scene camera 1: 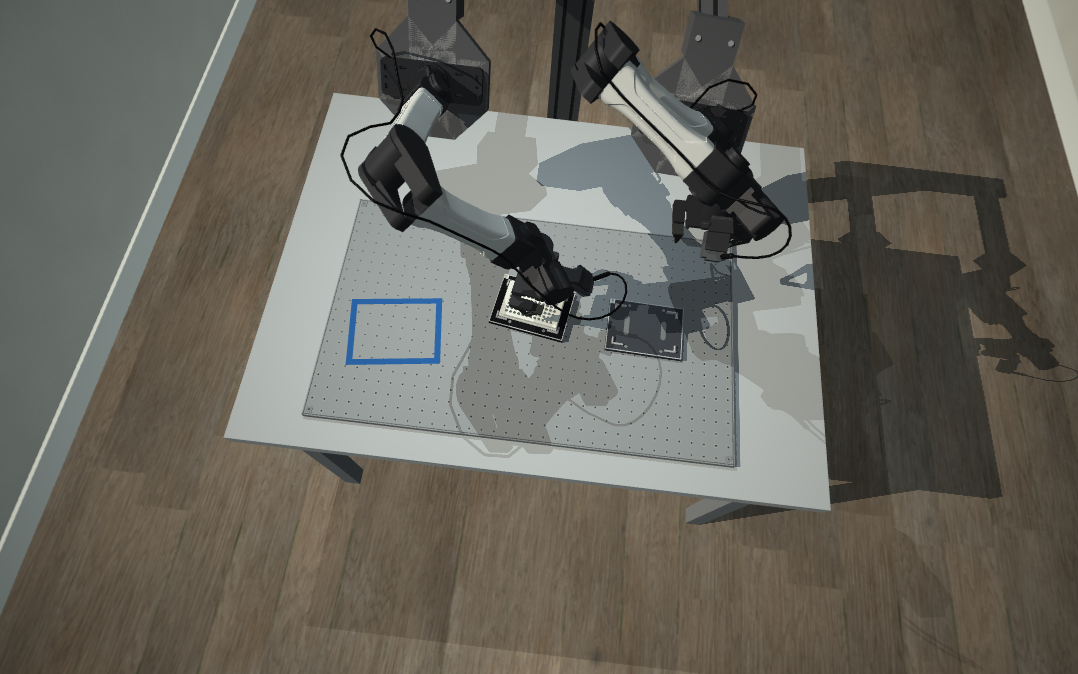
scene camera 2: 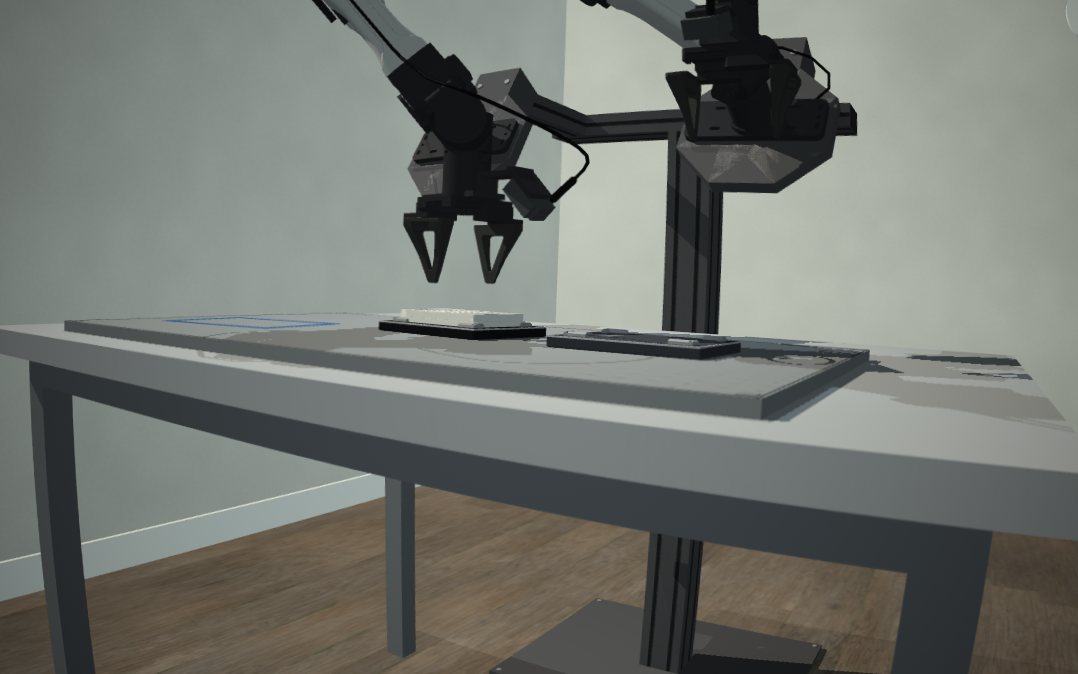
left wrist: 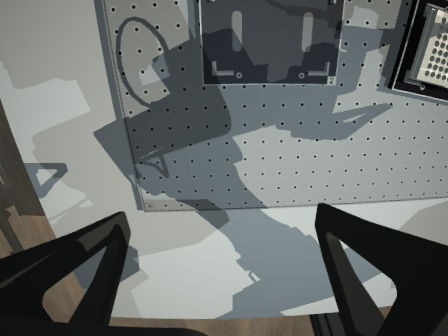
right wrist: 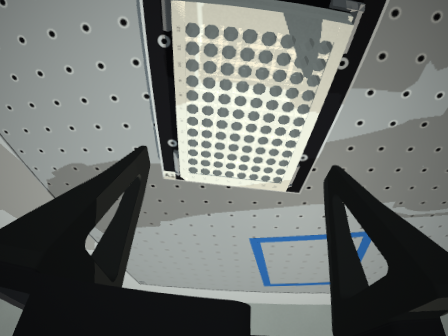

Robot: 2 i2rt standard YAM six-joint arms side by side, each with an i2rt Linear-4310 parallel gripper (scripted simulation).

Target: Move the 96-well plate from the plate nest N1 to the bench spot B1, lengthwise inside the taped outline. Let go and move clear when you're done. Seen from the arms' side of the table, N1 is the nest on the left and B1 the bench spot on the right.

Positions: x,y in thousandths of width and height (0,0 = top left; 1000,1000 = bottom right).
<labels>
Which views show my right gripper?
Scene camera 1, scene camera 2 and the right wrist view only.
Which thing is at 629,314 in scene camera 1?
My left gripper.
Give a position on a grey nest N1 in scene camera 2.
571,516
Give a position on a black nest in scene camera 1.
523,473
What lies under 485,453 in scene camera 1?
My right gripper.
</labels>
